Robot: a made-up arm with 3 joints. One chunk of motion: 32 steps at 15 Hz.
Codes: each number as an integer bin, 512 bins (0 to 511) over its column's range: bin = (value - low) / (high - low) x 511, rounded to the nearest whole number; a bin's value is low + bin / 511 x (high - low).
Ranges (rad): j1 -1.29..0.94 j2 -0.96..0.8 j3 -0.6..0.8
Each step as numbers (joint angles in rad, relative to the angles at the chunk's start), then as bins.
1 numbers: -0.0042 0.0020 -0.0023
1 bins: 295 279 218
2 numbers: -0.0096 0.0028 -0.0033
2 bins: 293 280 218
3 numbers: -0.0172 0.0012 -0.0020
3 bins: 292 279 218
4 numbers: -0.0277 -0.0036 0.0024
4 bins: 289 278 220
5 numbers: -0.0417 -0.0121 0.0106
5 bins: 286 275 223
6 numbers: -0.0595 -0.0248 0.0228
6 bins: 282 272 227
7 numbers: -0.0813 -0.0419 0.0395
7 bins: 277 267 233
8 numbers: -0.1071 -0.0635 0.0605
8 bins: 271 260 241
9 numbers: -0.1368 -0.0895 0.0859
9 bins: 264 253 250
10 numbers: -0.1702 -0.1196 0.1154
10 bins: 257 244 261
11 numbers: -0.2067 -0.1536 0.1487
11 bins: 248 234 273
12 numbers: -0.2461 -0.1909 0.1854
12 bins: 239 223 287
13 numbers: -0.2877 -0.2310 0.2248
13 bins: 230 212 301
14 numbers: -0.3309 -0.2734 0.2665
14 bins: 220 199 316
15 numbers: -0.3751 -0.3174 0.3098
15 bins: 210 187 332
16 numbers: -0.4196 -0.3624 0.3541
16 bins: 199 174 348
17 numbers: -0.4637 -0.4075 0.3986
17 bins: 189 160 364
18 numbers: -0.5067 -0.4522 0.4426
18 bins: 179 147 381
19 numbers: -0.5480 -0.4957 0.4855
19 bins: 170 135 396
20 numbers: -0.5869 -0.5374 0.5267
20 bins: 161 123 411
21 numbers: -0.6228 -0.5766 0.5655
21 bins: 153 111 425
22 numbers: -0.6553 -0.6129 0.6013
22 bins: 145 101 438
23 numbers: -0.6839 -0.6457 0.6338
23 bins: 139 91 450
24 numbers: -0.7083 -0.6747 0.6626
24 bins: 133 83 461
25 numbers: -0.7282 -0.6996 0.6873
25 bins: 129 76 470
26 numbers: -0.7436 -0.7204 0.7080
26 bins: 125 70 477
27 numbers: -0.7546 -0.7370 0.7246
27 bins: 123 65 483
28 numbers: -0.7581 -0.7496 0.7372
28 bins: 122 61 488
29 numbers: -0.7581 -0.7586 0.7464
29 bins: 122 58 491
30 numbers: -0.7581 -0.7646 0.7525
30 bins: 122 57 494
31 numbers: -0.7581 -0.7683 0.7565
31 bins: 122 56 495
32 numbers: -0.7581 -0.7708 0.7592
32 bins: 122 55 496
